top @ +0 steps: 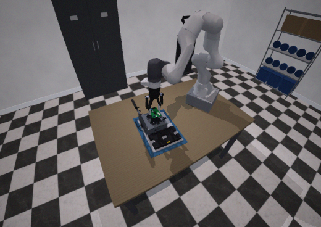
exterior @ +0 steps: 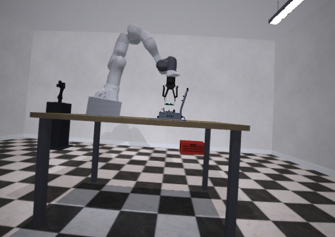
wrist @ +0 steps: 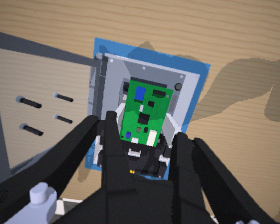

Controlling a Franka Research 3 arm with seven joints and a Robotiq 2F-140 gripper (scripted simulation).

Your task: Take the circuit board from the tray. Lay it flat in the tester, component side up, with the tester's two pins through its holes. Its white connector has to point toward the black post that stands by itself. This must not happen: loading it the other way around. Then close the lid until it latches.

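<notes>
My hand is 2 cm above the green circuit board. The rest, counted from my hand: tester lid: 12 cm ahead, 3 cm above, 1 cm to the right.
</notes>
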